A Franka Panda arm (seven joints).
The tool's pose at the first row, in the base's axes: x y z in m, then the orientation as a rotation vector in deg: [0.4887, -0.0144, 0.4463, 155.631, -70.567, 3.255]
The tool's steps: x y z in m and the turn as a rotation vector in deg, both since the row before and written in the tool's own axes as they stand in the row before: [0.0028, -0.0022, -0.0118, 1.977, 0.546, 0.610]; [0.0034, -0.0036, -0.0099, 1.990, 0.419, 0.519]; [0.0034, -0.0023, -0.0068, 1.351, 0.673, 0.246]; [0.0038, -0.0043, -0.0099, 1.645, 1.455, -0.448]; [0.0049, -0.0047, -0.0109, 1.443, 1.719, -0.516]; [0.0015, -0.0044, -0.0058, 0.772, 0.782, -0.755]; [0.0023, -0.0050, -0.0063, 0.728, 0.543, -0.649]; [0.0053, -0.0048, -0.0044, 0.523, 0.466, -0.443]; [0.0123, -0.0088, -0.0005, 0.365, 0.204, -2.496]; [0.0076, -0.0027, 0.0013, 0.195, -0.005, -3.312]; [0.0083, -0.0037, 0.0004, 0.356, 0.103, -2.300]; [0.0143, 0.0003, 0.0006, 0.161, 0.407, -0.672]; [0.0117, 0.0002, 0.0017, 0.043, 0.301, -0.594]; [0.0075, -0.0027, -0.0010, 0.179, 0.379, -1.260]
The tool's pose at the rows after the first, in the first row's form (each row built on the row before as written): [0.4926, -0.0132, 0.4579, 156.733, -71.852, 5.329]; [0.4975, -0.0120, 0.4677, 157.923, -73.047, 7.263]; [0.5012, -0.0122, 0.4747, 158.616, -73.614, 9.116]; [0.5064, -0.0111, 0.4849, 159.595, -73.088, 12.211]; [0.5121, -0.0104, 0.4964, 160.269, -72.326, 15.542]; [0.5156, -0.0079, 0.5025, 160.938, -71.245, 17.116]; [0.5198, -0.0054, 0.5093, 161.617, -70.343, 18.341]; [0.5261, -0.0054, 0.5149, 162.047, -69.708, 19.328]; [0.5406, -0.0080, 0.5184, 163.488, -66.087, 19.746]; [0.5480, -0.0114, 0.5189, 165.170, -61.239, 19.709]; [0.5566, -0.0139, 0.5205, 166.397, -57.859, 19.963]; [0.5674, -0.0229, 0.5231, 166.615, -56.821, 20.604]; [0.5766, -0.0302, 0.5242, 166.741, -55.899, 21.026]; [0.5838, -0.0323, 0.5270, 167.191, -53.985, 21.603]
